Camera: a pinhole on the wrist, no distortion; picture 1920 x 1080 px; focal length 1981.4 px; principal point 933.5 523.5 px. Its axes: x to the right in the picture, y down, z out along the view. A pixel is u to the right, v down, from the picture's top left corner.
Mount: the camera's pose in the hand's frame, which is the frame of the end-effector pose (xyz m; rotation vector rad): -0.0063 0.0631 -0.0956 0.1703 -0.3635 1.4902
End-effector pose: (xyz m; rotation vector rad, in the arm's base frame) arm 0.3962 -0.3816 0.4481 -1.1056 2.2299 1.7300
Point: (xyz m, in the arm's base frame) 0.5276 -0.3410 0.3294
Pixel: outside the picture
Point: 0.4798 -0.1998 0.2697
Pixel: 212.4 523.0
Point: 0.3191 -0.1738 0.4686
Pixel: 1753.2 622.5
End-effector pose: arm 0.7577 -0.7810 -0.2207 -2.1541 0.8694 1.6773
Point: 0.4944 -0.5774 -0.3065
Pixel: 1289.3 318.9
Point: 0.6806 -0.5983 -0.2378
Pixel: 511.9 516.0
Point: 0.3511 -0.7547 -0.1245
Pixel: outside the picture
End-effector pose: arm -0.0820 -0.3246 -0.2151 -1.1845 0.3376 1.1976
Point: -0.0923 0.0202 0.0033
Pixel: 821.3 163.1
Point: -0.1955 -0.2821 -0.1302
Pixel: 1424.8 1041.0
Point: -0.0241 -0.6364 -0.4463
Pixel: behind the camera
